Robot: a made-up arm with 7 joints. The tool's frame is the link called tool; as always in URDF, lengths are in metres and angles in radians.
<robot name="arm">
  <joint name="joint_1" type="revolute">
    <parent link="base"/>
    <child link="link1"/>
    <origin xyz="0 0 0" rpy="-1.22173 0 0"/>
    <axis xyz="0 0 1"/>
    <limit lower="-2.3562" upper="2.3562" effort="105" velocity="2.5"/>
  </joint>
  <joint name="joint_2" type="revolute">
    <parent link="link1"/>
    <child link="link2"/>
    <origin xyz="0 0 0" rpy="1.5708 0 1.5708"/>
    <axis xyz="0 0 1"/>
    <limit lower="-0.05" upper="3.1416" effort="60" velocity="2.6"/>
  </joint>
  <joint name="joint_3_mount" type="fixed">
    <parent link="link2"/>
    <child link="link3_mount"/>
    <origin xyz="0 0 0"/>
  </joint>
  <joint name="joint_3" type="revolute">
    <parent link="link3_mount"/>
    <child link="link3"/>
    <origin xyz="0 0 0" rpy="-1.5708 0 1.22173"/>
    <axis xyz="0 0 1"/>
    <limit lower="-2.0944" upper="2.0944" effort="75" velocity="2.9"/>
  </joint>
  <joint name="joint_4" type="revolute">
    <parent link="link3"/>
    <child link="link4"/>
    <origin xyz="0 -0.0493 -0.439" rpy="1.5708 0 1.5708"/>
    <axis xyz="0 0 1"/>
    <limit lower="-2.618" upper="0.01" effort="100" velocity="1.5"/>
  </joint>
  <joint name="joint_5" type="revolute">
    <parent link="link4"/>
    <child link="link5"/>
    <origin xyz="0.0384 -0.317 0" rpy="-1.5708 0 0"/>
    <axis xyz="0 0 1"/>
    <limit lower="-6.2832" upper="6.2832" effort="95" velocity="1.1"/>
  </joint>
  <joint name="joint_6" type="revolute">
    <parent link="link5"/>
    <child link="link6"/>
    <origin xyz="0 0 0" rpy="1.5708 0 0"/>
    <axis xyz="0 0 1"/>
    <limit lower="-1.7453" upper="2.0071" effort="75" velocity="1.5"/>
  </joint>
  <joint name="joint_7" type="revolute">
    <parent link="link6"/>
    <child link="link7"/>
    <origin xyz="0 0 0" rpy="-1.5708 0 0"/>
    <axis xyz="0 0 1"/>
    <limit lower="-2.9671" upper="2.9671" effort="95" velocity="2.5"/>
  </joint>
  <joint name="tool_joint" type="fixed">
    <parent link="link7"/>
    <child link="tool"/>
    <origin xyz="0 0 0" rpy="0 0 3.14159"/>
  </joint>
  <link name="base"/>
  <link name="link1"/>
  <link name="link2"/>
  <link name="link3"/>
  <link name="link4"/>
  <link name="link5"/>
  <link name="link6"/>
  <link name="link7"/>
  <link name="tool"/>
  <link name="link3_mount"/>
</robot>
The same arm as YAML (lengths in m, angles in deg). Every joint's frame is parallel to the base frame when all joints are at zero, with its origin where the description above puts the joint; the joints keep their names.
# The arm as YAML. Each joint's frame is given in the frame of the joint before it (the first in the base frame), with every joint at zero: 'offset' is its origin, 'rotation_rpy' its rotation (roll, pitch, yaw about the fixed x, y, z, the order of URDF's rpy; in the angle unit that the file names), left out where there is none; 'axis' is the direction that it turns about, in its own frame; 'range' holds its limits. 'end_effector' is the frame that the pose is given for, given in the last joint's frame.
length_unit: m
angle_unit: deg
chain:
  - id: joint_1
    offset: [0.0, 0.0, 0.0]
    axis: [0.0, 0.9397, 0.342]
    range: [-135.0, 135.0]
  - id: joint_2
    offset: [0.0, 0.0, 0.0]
    axis: [1.0, 0.0, 0.0]
    range: [-2.86, 180.0]
  - id: joint_3
    offset: [0.0, 0.0, 0.0]
    axis: [0.0, 0.0, 1.0]
    range: [-120.0, 120.0]
  - id: joint_4
    offset: [0.0493, 0.0, -0.439]
    axis: [0.0, 1.0, 0.0]
    range: [-150.0, 0.57]
  - id: joint_5
    offset: [-0.0384, 0.0, -0.317]
    axis: [0.0, 0.0, 1.0]
    range: [-360.0, 360.0]
  - id: joint_6
    offset: [0.0, 0.0, 0.0]
    axis: [0.0, 1.0, 0.0]
    range: [-100.0, 115.0]
  - id: joint_7
    offset: [0.0, 0.0, 0.0]
    axis: [0.0, 0.0, 1.0]
    range: [-170.0, 170.0]
end_effector:
  offset: [0.0, 0.0, 0.0]
  rotation_rpy: [0.0, 0.0, 0.0]

